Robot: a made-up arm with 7 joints. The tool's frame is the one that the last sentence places.
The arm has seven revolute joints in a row. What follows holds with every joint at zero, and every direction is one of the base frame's. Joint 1 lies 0.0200 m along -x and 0.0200 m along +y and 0.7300 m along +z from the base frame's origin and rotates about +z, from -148.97 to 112.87 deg. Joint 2 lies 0.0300 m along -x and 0.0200 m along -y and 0.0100 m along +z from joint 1 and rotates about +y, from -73.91 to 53.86 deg. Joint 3 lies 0.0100 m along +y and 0.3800 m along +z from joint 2 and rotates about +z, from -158.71 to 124.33 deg. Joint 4 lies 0.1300 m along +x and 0.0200 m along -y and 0.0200 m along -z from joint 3 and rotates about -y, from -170.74 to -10.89 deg. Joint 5 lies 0.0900 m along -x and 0.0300 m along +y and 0.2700 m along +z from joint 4 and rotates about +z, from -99.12 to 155.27 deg. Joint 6 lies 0.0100 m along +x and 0.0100 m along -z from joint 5 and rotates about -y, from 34.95 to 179.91 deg. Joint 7 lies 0.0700 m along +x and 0.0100 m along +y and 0.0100 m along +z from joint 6 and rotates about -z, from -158.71 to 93.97 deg. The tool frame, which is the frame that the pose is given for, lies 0.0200 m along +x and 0.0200 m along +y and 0.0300 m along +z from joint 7; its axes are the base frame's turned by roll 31.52, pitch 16.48 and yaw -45.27 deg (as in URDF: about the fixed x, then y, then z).
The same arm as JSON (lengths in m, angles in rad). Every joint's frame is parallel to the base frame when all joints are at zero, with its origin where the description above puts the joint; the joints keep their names.
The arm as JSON. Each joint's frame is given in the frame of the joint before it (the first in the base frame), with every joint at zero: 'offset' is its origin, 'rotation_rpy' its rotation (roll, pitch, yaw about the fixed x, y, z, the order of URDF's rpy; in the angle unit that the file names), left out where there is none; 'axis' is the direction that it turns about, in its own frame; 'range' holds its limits. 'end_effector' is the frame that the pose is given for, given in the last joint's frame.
{"length_unit": "m", "angle_unit": "rad", "chain": [{"id": "joint 1", "offset": [-0.02, 0.02, 0.73], "axis": [0.0, 0.0, 1.0], "range": [-2.6, 1.97]}, {"id": "joint 2", "offset": [-0.03, -0.02, 0.01], "axis": [0.0, 1.0, 0.0], "range": [-1.29, 0.94]}, {"id": "joint 3", "offset": [0.0, 0.01, 0.38], "axis": [0.0, 0.0, 1.0], "range": [-2.77, 2.17]}, {"id": "joint 4", "offset": [0.13, -0.02, -0.02], "axis": [0.0, -1.0, 0.0], "range": [-2.98, -0.1901]}, {"id": "joint 5", "offset": [-0.09, 0.03, 0.27], "axis": [0.0, 0.0, 1.0], "range": [-1.73, 2.71]}, {"id": "joint 6", "offset": [0.01, 0.0, -0.01], "axis": [0.0, -1.0, 0.0], "range": [0.61, 3.14]}, {"id": "joint 7", "offset": [0.07, 0.01, 0.01], "axis": [0.0, 0.0, -1.0], "range": [-2.77, 1.6401]}], "end_effector": {"offset": [0.02, 0.02, 0.03], "rotation_rpy": [0.5501, 0.2876, -0.7901]}}
